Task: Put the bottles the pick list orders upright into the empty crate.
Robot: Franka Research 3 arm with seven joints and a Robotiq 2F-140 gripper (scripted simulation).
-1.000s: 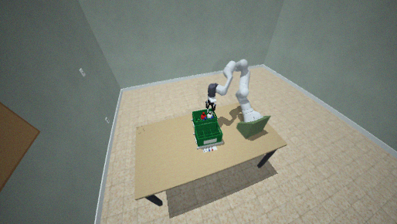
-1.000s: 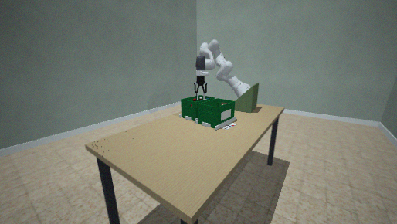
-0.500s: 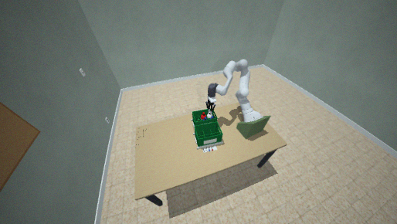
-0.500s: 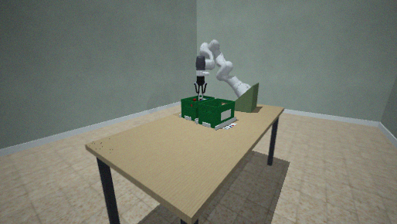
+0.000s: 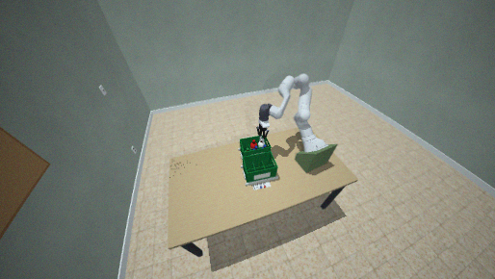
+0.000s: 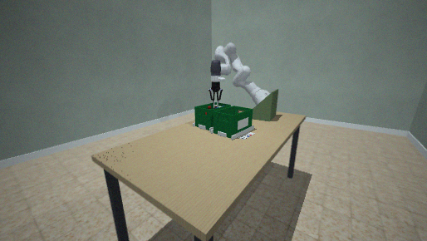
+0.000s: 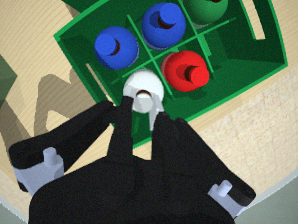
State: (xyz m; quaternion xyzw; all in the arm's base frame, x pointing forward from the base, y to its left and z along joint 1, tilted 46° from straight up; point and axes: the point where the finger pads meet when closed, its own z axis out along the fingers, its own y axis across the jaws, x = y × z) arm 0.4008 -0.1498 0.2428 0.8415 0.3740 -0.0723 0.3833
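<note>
Now: hand 80 mm above the white-capped bottle. The rest, counted from my hand: blue-capped bottle 90 mm to the left, 80 mm below; then red-labelled bottle 90 mm ahead, 80 mm below; then green-capped bottle 180 mm ahead, 90 mm to the left, 80 mm below.
</note>
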